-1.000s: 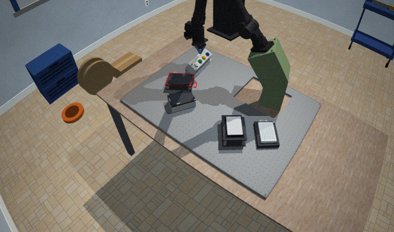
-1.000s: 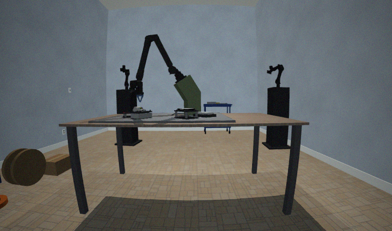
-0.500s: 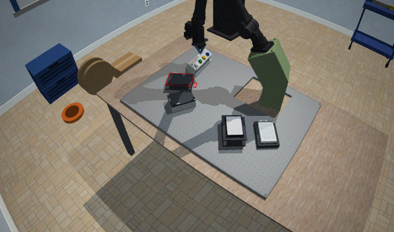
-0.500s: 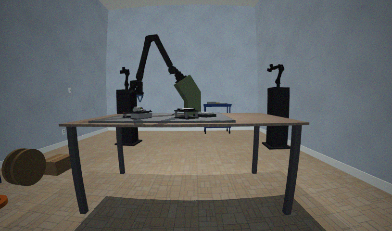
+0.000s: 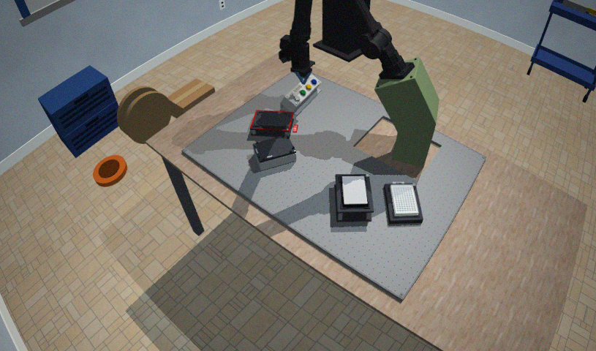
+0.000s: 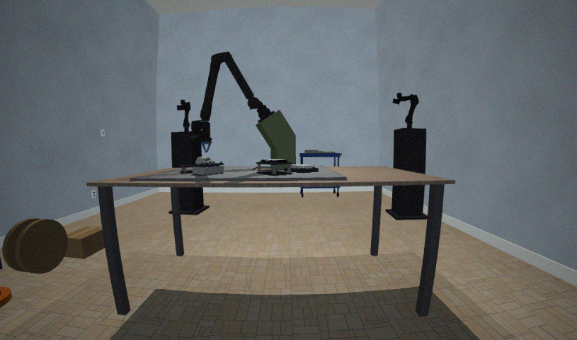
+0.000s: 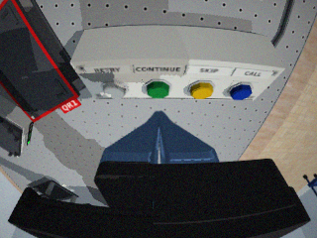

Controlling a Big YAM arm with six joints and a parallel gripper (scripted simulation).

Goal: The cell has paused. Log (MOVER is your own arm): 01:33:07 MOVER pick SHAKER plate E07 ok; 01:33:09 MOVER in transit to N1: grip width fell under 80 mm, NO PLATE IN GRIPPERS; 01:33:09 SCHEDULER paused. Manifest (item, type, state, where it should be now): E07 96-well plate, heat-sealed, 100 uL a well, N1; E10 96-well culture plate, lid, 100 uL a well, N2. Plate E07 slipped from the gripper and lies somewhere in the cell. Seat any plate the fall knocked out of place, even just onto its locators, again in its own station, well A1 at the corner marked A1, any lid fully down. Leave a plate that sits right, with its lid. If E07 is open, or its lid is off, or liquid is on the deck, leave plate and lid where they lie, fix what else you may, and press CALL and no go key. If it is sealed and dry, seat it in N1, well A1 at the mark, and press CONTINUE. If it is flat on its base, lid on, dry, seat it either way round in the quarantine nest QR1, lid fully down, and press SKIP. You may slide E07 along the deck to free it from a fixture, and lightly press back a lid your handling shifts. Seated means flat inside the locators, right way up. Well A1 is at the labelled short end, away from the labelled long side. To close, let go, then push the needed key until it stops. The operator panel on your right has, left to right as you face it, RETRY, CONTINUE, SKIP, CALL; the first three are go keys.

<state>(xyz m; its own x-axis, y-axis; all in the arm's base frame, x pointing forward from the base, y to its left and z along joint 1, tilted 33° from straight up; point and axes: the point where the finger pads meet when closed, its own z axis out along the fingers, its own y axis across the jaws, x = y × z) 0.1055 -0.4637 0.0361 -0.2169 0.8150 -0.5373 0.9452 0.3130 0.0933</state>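
Right now the green continue key is 50 mm below my hand. Round my hand: grey retry key (50 mm below, 50 mm ahead, 10 mm to the left); then yellow skip key (50 mm below, 50 mm behind, 10 mm to the right); then blue call key (100 mm behind, 50 mm below, 20 mm to the right).
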